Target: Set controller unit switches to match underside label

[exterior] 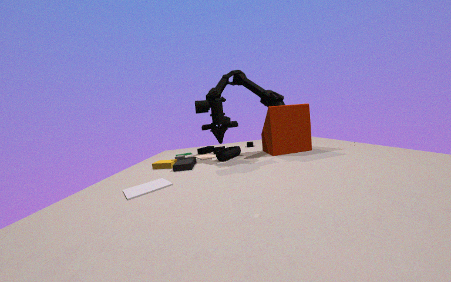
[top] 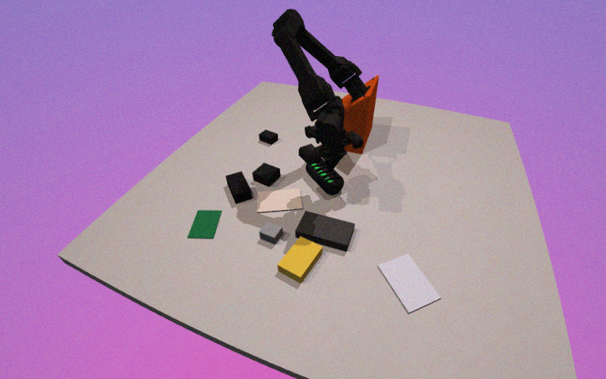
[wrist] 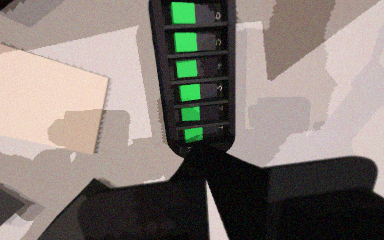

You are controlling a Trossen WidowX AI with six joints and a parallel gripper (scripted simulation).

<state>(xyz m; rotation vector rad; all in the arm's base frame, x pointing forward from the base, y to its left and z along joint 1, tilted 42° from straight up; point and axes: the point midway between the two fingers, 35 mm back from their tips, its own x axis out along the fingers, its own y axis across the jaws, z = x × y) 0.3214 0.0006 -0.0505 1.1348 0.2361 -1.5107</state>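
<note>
Right now my gripper tip is 120 mm short of the beige card, 110 mm to the left of it and 80 mm above it. From my gripper tip the other things lie so: grey cube (250 mm ahead, 60 mm to the right, 70 mm below); then yellow block (280 mm ahead, 60 mm to the left, 70 mm below); then dark grey box (170 mm ahead, 70 mm to the left, 70 mm below).
</note>
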